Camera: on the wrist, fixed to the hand. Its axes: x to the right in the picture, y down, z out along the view.
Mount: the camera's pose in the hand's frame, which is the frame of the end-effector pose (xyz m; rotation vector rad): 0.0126 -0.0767 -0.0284 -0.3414 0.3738 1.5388
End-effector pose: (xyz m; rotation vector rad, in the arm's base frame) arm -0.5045 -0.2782 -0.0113 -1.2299 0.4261 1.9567
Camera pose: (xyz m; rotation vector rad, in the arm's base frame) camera -0.4322 -0.2410 -0.0270 1.0421 -1.0155 -1.9031
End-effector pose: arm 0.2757 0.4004 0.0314 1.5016 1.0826 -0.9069
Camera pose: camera 0.2069 0.4355 0.0017 1.6580 0.0555 0.6099
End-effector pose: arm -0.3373 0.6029 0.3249 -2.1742 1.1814 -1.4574
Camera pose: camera -0.3233 0.6478 0.3930 -0.4704 2.4331 -0.8614
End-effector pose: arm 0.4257 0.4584 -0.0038 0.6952 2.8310 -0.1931
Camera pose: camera 0.3736 0.4016 0.0263 -2.5695 -1.6602 -0.6794
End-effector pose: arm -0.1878 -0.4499 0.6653 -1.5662 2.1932 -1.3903
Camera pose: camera -0.1560 -0.4465 0.7416 0.6006 2.6721 -0.7287
